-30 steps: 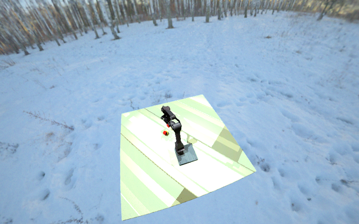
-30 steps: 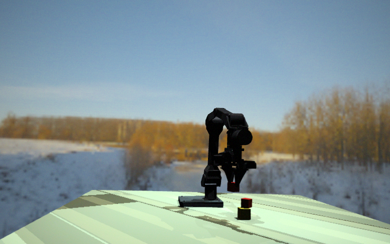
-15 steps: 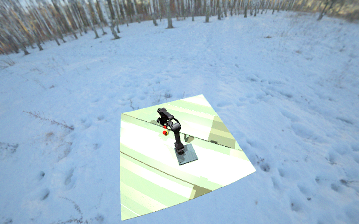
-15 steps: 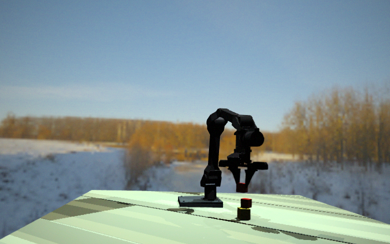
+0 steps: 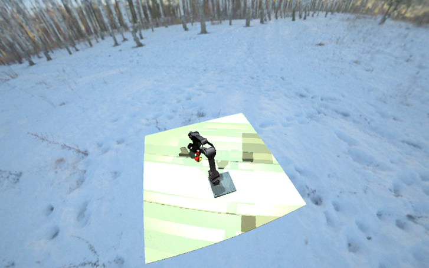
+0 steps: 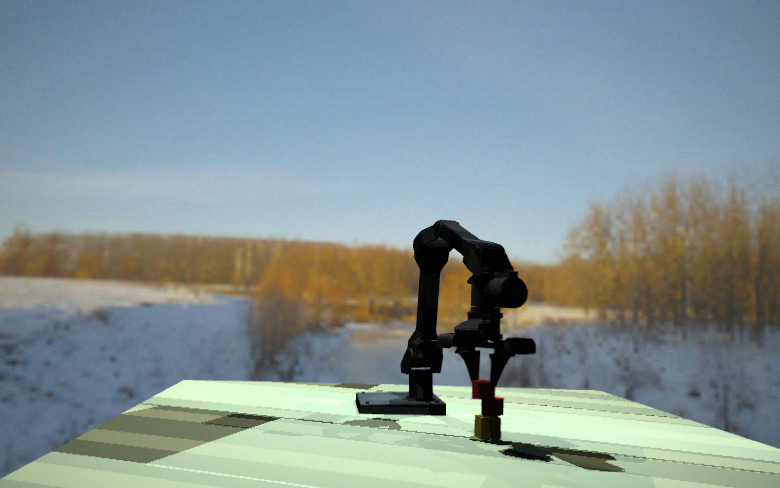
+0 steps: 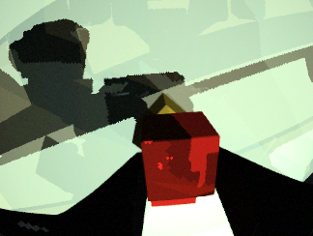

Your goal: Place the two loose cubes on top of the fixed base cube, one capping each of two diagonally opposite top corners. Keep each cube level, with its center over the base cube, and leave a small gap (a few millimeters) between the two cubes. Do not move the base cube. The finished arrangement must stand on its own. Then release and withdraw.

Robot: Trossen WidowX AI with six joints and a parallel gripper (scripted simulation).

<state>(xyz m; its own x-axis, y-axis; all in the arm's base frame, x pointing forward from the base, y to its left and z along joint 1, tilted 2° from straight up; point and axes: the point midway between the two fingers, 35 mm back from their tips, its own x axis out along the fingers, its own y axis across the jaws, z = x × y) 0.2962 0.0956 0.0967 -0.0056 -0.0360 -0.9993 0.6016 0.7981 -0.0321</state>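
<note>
The yellow base cube lies 10 mm behind my gripper tip, 10 mm to the left of it and 70 mm below it.
</note>
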